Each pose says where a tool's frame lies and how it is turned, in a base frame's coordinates. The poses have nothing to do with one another.
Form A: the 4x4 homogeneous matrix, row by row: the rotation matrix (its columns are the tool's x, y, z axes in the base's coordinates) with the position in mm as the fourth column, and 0 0 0 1 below. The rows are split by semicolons.
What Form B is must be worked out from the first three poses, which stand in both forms.
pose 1, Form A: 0.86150 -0.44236 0.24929 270.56; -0.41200 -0.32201 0.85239 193.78; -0.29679 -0.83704 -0.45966 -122.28; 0 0 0 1
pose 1, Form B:
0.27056 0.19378 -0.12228
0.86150 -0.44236 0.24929
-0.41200 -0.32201 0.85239
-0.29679 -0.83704 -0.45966

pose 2, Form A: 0.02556 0.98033 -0.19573 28.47; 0.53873 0.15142 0.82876 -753.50; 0.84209 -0.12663 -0.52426 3.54; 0 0 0 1
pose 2, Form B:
0.02847 -0.75350 0.00354
0.02556 0.98033 -0.19573
0.53873 0.15142 0.82876
0.84209 -0.12663 -0.52426

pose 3, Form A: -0.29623 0.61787 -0.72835 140.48; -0.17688 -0.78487 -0.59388 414.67; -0.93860 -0.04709 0.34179 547.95; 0 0 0 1
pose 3, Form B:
0.14048 0.41467 0.54795
-0.29623 0.61787 -0.72835
-0.17688 -0.78487 -0.59388
-0.93860 -0.04709 0.34179

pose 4, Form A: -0.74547 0.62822 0.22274 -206.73; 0.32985 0.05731 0.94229 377.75; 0.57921 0.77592 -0.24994 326.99; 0 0 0 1
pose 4, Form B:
-0.20673 0.37775 0.32699
-0.74547 0.62822 0.22274
0.32985 0.05731 0.94229
0.57921 0.77592 -0.24994

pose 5, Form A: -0.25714 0.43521 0.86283 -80.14; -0.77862 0.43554 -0.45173 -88.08; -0.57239 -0.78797 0.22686 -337.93; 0 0 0 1
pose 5, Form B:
-0.08014 -0.08808 -0.33793
-0.25714 0.43521 0.86283
-0.77862 0.43554 -0.45173
-0.57239 -0.78797 0.22686

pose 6, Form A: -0.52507 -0.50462 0.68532 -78.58; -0.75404 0.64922 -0.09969 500.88; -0.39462 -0.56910 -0.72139 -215.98; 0 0 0 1
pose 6, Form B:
-0.07858 0.50088 -0.21598
-0.52507 -0.50462 0.68532
-0.75404 0.64922 -0.09969
-0.39462 -0.56910 -0.72139

